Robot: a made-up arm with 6 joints.
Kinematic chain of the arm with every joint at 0, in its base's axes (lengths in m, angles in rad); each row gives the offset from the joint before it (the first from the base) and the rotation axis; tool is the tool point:
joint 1: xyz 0 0 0.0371 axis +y
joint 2: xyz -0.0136 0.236 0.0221 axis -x
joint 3: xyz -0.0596 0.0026 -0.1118 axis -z
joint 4: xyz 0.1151 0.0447 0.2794 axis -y
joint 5: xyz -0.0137 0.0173 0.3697 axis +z
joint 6: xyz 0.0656 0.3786 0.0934 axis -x
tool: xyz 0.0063 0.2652 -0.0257
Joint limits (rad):
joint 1: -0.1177..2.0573
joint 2: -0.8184..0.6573
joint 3: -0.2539..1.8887
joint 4: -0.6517..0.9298
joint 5: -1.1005..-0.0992
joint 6: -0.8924..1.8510
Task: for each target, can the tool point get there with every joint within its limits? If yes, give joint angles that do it. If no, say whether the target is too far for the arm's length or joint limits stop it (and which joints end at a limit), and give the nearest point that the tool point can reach.
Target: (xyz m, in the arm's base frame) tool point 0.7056 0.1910 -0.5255
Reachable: yes | joints 1.5157 0.1115 1.4061 0.3281 -0.3278 0.0932
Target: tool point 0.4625 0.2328 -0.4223
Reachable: yes | joints 1.6820 0.1239 0.8791 0.3846 -0.7693 1.2513
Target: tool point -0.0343 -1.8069 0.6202
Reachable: no: too far | nearest point -0.0179 -0.7938 0.3420 | short by 1.051 m
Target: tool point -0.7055 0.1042 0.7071
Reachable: no: joint limits stop it (at a limit: joint 1, joint 2, joint 3, joint 4, joint 5, joint 6) | nearest point -0.6528 0.1133 0.8073 | short by 0.114 m
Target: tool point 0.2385 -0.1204 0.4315
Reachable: yes | joints 0.0910 0.4238 1.4601 -0.4022 -0.9834 1.4254
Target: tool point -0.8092 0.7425 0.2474
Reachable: no: joint limits stop it (at a limit: joint 1, joint 3, joint 4, joint 5, joint 6) | nearest point -0.6039 0.9601 0.3936 | short by 0.333 m
